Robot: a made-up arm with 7 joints.
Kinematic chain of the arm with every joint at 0, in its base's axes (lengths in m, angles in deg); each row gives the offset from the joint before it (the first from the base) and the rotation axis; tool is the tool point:
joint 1: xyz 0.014 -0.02 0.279 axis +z
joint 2: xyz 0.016 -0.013 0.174 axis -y
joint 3: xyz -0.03 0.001 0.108 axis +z
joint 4: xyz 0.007 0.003 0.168 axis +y
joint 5: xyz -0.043 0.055 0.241 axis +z
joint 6: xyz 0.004 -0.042 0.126 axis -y
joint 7: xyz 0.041 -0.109 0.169 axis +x
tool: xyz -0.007 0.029 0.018
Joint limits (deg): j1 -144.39..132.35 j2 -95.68..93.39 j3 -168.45..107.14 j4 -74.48..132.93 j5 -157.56..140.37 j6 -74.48..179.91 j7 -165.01..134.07
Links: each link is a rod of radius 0.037 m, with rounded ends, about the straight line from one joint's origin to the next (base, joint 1, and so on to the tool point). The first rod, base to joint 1, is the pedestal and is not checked.
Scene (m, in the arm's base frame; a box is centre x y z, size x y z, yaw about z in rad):
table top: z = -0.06
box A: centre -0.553 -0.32 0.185 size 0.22 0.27 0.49 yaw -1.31
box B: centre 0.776 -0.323 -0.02 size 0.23 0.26 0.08 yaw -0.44
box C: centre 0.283 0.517 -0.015 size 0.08 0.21 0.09 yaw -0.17
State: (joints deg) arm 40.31 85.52 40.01 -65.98 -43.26 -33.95 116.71
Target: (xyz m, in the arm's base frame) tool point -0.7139 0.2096 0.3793
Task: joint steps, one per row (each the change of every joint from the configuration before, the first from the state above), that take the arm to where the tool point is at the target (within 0.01 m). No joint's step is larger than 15 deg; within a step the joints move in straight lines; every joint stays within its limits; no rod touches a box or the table.
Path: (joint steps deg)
1: -7.41 -13.40 4.91 3.59 -10.69 1.12 -10.14
2: -7.41 -13.40 4.91 3.59 -10.69 1.12 -10.14
3: -7.41 -13.40 4.90 3.59 -10.69 1.11 -10.14
4: -7.41 -13.39 4.91 3.59 -10.69 1.12 -10.14
5: -7.41 -13.40 4.91 3.59 -10.69 1.12 -10.14
6: -7.91 10.49 -10.03 2.33 13.07 0.34 9.42
7: -7.91 10.49 -10.03 2.33 13.07 0.34 9.42
8: -7.91 10.50 -10.03 2.32 13.07 0.35 9.42
9: -7.91 10.49 -10.03 2.33 13.06 0.34 9.41
10: -7.91 10.50 -10.03 2.33 13.07 0.34 9.42

